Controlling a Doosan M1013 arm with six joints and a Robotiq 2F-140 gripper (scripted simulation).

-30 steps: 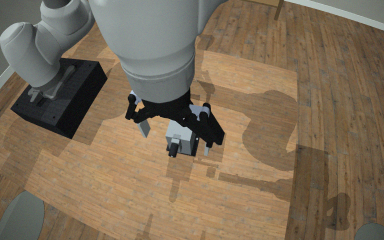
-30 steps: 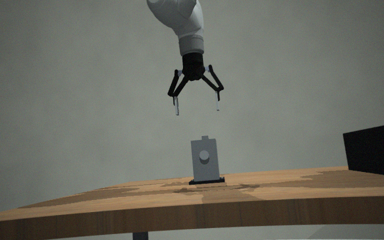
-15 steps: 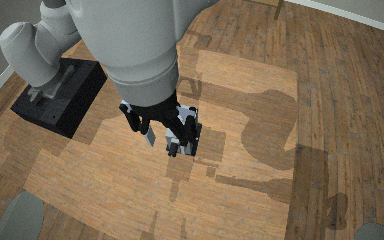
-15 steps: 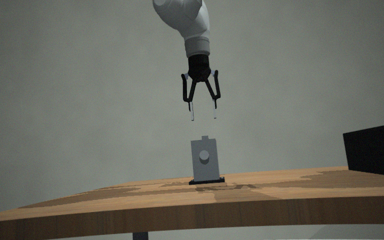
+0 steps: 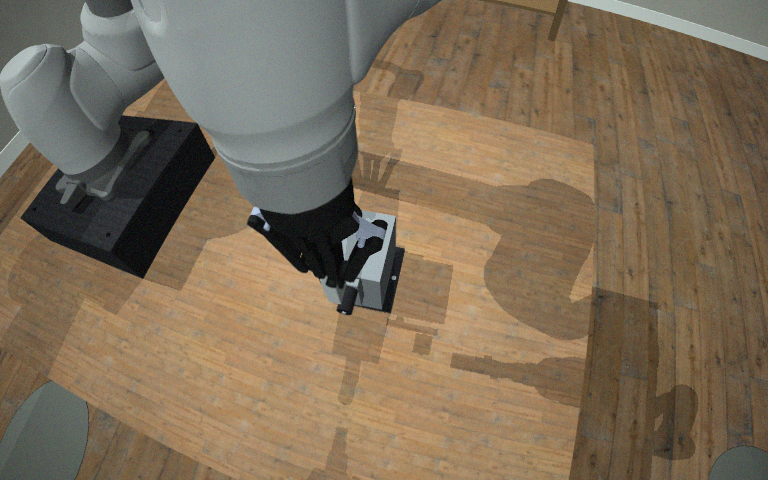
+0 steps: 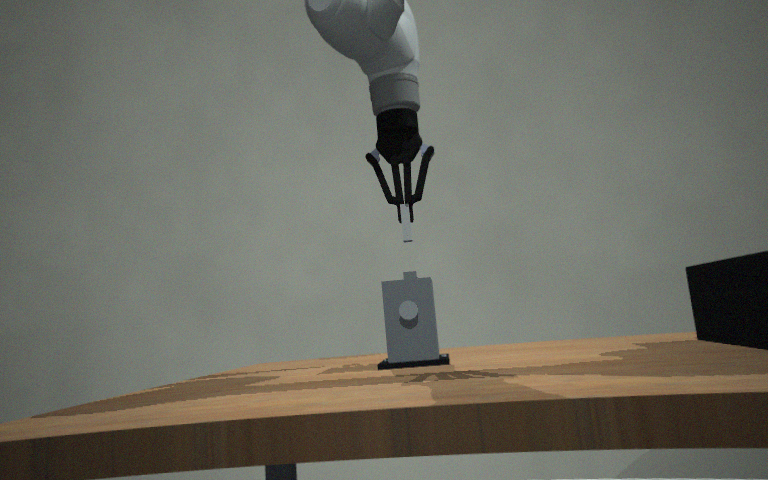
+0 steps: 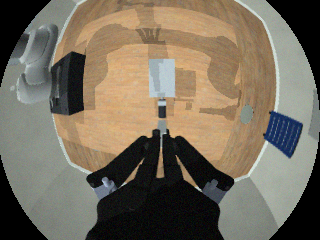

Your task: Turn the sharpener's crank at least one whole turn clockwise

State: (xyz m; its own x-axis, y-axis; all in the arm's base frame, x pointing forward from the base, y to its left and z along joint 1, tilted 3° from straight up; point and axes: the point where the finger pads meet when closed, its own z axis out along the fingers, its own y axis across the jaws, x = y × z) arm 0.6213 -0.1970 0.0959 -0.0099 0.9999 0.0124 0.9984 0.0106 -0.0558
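The black crank knob is 10 cm below my hand and 2 cm to the left of it. The rest, counted from my hand: crank 11 cm below, 2 cm to the left.
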